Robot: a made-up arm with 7 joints. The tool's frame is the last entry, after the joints.
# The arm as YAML. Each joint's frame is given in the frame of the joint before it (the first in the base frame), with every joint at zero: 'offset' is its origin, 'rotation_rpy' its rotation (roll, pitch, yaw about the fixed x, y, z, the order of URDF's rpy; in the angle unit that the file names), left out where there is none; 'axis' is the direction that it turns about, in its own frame. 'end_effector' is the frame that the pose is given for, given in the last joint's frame.
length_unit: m
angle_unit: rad
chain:
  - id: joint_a
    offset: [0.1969, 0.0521, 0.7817]
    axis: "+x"
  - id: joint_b
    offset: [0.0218, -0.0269, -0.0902]
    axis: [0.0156, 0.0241, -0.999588]
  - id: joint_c
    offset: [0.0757, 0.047, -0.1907]
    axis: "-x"
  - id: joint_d
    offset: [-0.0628, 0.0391, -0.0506]
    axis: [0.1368, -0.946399, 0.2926]
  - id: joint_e
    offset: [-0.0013, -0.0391, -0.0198]
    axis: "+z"
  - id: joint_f
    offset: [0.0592, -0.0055, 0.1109]
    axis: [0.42, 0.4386, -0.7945]
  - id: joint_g
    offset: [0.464, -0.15, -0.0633]
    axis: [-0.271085, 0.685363, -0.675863]
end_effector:
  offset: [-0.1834, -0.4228, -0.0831]
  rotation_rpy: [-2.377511, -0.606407, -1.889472]
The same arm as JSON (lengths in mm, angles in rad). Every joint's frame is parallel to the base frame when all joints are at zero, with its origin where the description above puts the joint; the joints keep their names.
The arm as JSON. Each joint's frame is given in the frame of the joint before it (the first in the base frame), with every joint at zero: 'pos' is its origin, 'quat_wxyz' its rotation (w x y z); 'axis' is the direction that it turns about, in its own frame. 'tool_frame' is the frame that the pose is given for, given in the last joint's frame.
{
  "length_unit": "mm",
  "angle_unit": "rad",
  "joints": [
    {
      "joint": "joint_a",
      "pos": [
        196.9,
        52.1,
        781.7
      ],
      "quat_wxyz": [
        1.0,
        0.0,
        0.0,
        0.0
      ],
      "axis": "+x"
    },
    {
      "joint": "joint_b",
      "pos": [
        21.8,
        -26.9,
        -90.2
      ],
      "quat_wxyz": [
        1.0,
        0.0,
        0.0,
        0.0
      ],
      "axis": [
        0.0156,
        0.0241,
        -0.999588
      ]
    },
    {
      "joint": "joint_c",
      "pos": [
        75.7,
        47.0,
        -190.7
      ],
      "quat_wxyz": [
        1.0,
        0.0,
        0.0,
        0.0
      ],
      "axis": "-x"
    },
    {
      "joint": "joint_d",
      "pos": [
        -62.8,
        39.1,
        -50.6
      ],
      "quat_wxyz": [
        1.0,
        0.0,
        0.0,
        0.0
      ],
      "axis": [
        0.1368,
        -0.946399,
        0.2926
      ]
    },
    {
      "joint": "joint_e",
      "pos": [
        -1.3,
        -39.1,
        -19.8
      ],
      "quat_wxyz": [
        1.0,
        0.0,
        0.0,
        0.0
      ],
      "axis": "+z"
    },
    {
      "joint": "joint_f",
      "pos": [
        59.2,
        -5.5,
        110.9
      ],
      "quat_wxyz": [
        1.0,
        0.0,
        0.0,
        0.0
      ],
      "axis": [
        0.42,
        0.4386,
        -0.7945
      ]
    },
    {
      "joint": "joint_g",
      "pos": [
        464.0,
        -150.0,
        -63.3
      ],
      "quat_wxyz": [
        1.0,
        0.0,
        0.0,
        0.0
      ],
      "axis": [
        -0.271085,
        0.685363,
        -0.675863
      ]
    }
  ],
  "tool_frame": {
    "pos": [
      -183.4,
      -422.8,
      -83.1
    ],
    "quat_wxyz": [
      0.016019,
      0.609114,
      -0.652397,
      0.450668
    ]
  }
}

